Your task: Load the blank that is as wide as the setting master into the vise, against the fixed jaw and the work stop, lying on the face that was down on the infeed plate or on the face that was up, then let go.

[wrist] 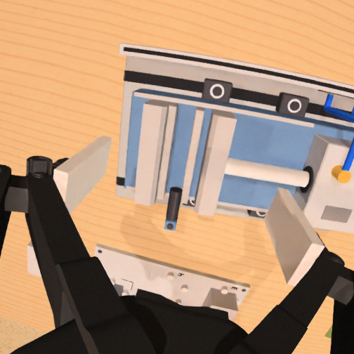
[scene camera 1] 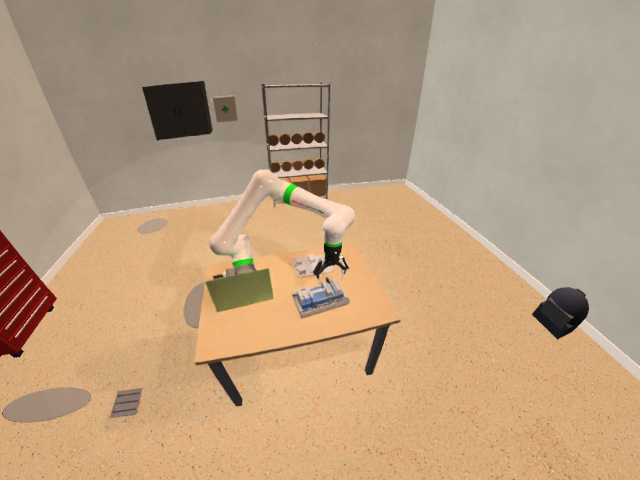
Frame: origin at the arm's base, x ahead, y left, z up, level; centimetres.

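Where they show: gripper, fingertip midpoint: (scene camera 1: pixel 330 280); arm's base, link origin: (scene camera 1: pixel 245 275).
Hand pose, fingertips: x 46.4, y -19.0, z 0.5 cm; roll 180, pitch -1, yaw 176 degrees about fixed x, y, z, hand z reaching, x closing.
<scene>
Each offset is from my fingertips to the top centre of the thing. "pt": to the spot under its first point. Level surfaces: height alone.
The vise {dx -6.0, dy -0.1, dz -4.8 cm} (scene camera 1: pixel 321 298) (wrist: pixel 260 137) has a blue bed. In the wrist view two pale upright jaws, an outer jaw (wrist: pixel 151 152) at the left and a jaw (wrist: pixel 218 162) on the screw rod (wrist: pixel 267 172), stand apart, with two thin strips between them. No blank shows between the jaws. A black pin-like stop (wrist: pixel 173 204) stands at their near ends. My gripper (scene camera 1: pixel 330 273) (wrist: pixel 190 180) is wide open and empty above the vise. The infeed plate (scene camera 1: pixel 298 269) (wrist: pixel 150 265) carries a grey block (wrist: pixel 222 299); my gripper hides part of it. A pale block (wrist: pixel 34 262) shows partly behind the left finger.
The vise stands on a grey slotted base {pt dx -6.9, dy -9.8, dz -11.9 cm} (scene camera 1: pixel 324 309) (wrist: pixel 165 65) with dark clamps (wrist: pixel 217 90). Blue bent tubes (wrist: pixel 349 155) rise at its right end. A green panel (scene camera 1: pixel 240 290) stands near the arm's base on the wooden table {dz -14.7 cm} (scene camera 1: pixel 273 330).
</scene>
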